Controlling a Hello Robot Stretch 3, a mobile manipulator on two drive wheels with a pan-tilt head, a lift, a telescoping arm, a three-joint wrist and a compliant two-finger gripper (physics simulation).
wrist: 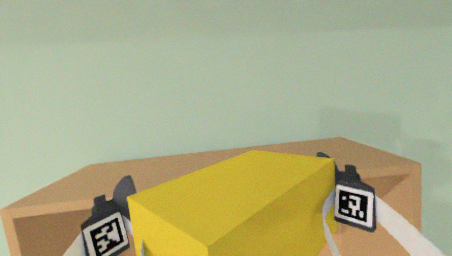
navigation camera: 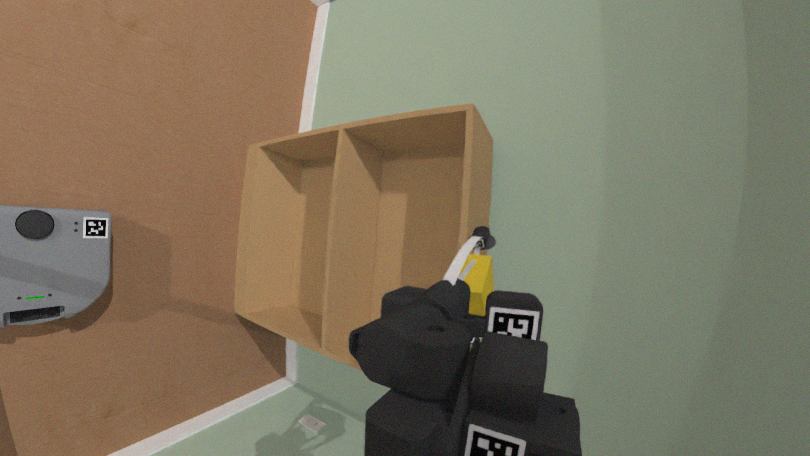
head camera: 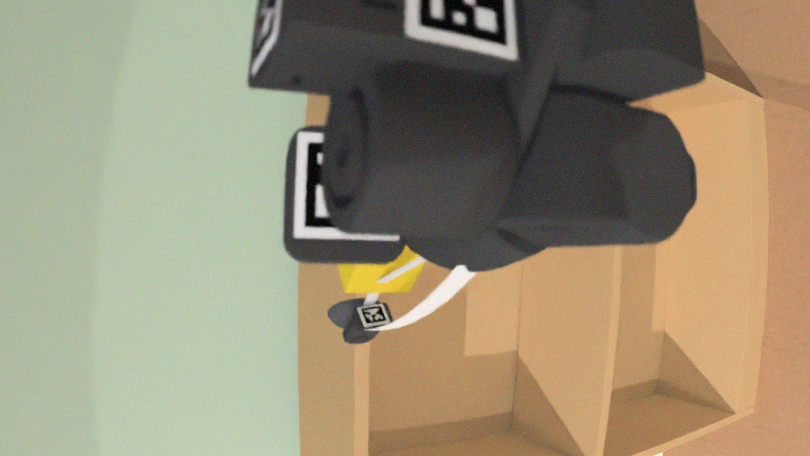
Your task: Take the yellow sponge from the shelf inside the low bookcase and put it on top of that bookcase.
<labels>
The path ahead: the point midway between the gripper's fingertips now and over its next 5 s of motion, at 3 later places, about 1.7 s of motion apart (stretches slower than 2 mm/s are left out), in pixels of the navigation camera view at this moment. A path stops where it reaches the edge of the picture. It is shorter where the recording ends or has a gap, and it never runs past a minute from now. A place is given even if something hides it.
My gripper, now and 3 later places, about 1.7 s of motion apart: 481, 284; 496, 273; 505, 265; 480, 262
</labels>
